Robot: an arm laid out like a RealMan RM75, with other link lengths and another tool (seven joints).
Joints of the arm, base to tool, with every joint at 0 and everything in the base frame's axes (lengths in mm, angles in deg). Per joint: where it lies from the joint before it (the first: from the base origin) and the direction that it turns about. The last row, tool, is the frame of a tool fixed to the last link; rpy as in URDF.
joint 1: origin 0 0 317.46 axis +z
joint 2: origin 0 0 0 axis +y
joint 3: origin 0 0 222.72 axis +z
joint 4: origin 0 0 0 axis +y
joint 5: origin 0 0 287.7 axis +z
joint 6: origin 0 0 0 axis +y
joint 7: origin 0 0 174.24 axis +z
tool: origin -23 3 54 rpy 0 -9.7 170.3
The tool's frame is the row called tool.
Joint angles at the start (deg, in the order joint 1, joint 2, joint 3, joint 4, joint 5, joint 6, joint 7):
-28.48 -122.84 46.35 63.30 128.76 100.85 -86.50
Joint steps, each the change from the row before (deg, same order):
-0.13 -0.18 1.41 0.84 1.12 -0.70 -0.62
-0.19 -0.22 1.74 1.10 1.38 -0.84 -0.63
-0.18 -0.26 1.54 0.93 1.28 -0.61 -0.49
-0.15 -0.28 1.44 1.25 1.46 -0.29 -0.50
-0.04 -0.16 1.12 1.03 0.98 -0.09 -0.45
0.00 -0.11 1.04 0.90 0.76 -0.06 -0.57
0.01 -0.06 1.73 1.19 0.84 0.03 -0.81
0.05 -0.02 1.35 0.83 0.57 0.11 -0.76
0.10 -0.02 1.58 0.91 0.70 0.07 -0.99
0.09 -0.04 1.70 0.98 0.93 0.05 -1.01
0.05 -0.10 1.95 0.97 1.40 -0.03 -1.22
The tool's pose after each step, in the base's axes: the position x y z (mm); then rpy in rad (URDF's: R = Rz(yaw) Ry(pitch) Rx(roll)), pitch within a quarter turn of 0, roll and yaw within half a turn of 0. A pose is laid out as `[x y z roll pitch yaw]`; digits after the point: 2 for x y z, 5 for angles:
[-238.53 377.57 45.68 3.05892 0.34712 -2.77531]
[-237.03 380.07 42.97 3.04883 0.30743 -2.79114]
[-235.34 381.64 40.07 3.04312 0.27246 -2.80571]
[-233.40 382.73 38.67 3.03731 0.23521 -2.82246]
[-231.65 383.22 38.23 3.03377 0.20833 -2.83456]
[-229.87 383.48 37.85 3.03136 0.18606 -2.84249]
[-226.47 383.20 36.71 3.03270 0.15495 -2.85548]
[-224.03 382.28 35.54 3.03613 0.13221 -2.86171]
[-221.70 381.04 34.00 3.03926 0.10573 -2.86615]
[-219.61 379.78 32.38 3.04127 0.07496 -2.87208]
[-218.28 378.28 30.02 3.04221 0.03585 -2.87642]

